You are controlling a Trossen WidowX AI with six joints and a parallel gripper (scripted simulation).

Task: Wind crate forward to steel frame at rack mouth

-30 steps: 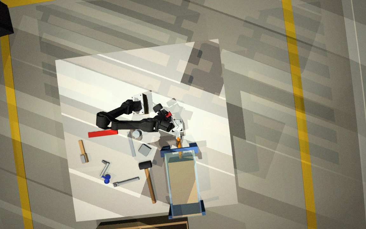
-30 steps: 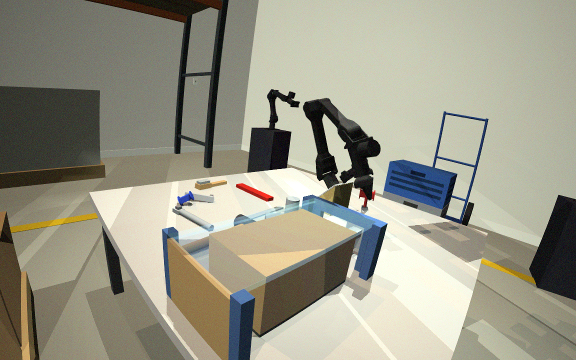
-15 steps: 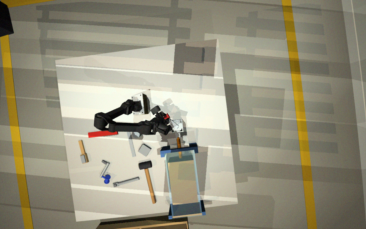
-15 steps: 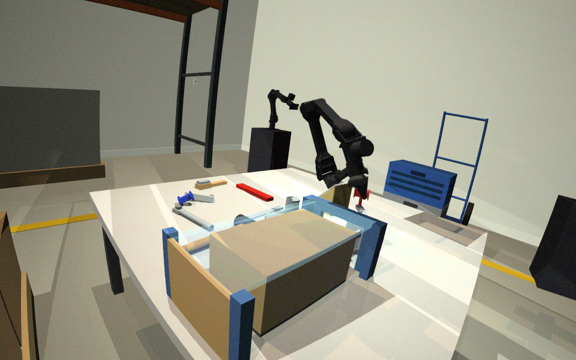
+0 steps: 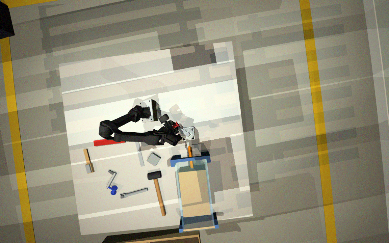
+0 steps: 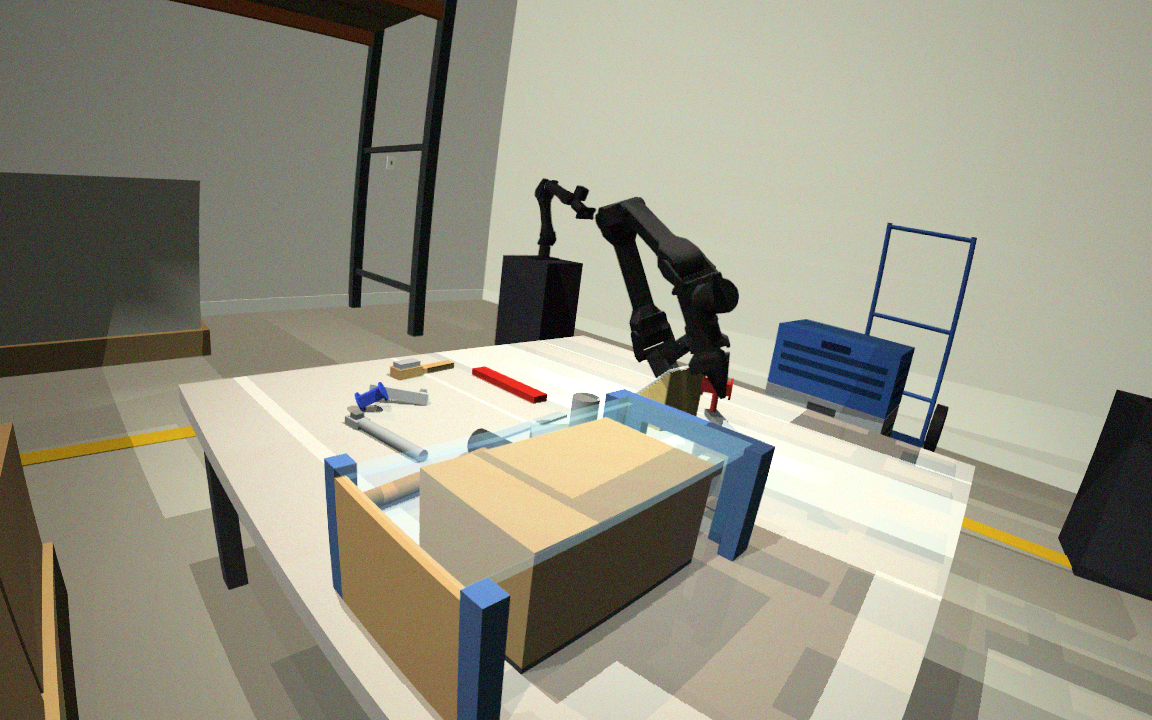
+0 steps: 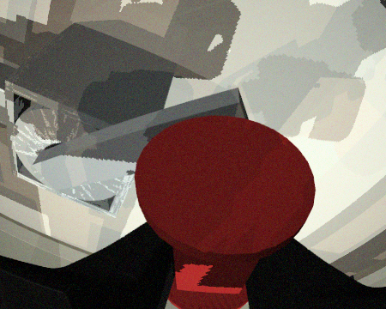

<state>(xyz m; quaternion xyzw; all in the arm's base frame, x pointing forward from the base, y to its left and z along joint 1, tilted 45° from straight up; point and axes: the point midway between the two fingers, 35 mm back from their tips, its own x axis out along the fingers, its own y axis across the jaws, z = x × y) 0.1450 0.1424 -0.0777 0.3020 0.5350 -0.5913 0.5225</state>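
My gripper tip is now 3 cm short of the red-knobbed winch handle, 3 cm above it and 1 cm to the right of it. Also, from my gripper tip: grey block (23 cm to the right, 20 cm ahead, 12 cm below); then winch (10 cm below, 6 cm ahead, 5 cm to the left); then red knob (1 cm to the right).
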